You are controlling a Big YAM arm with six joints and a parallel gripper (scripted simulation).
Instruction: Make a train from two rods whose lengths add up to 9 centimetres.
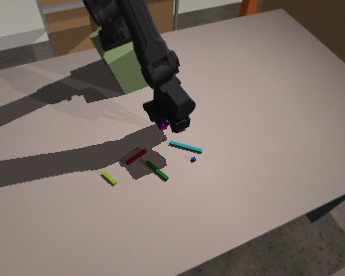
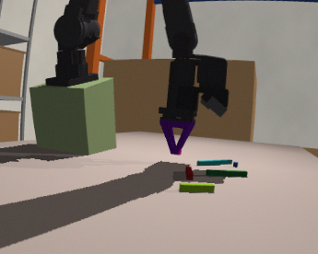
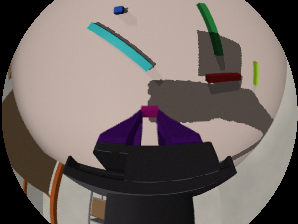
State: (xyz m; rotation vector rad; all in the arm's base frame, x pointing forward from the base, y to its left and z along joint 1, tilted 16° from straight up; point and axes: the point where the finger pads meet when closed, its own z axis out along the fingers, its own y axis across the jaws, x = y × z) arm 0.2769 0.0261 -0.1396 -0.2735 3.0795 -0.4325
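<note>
My gripper is now 8 cm short of the turquoise rod, 5 cm to the right of it and 2 cm above it. From my hand the other things lie so: magenta rod: 1 cm ahead; red rod: 7 cm ahead, 10 cm to the right, 2 cm below; blue rod: 13 cm ahead, 6 cm to the left, 2 cm below.
</note>
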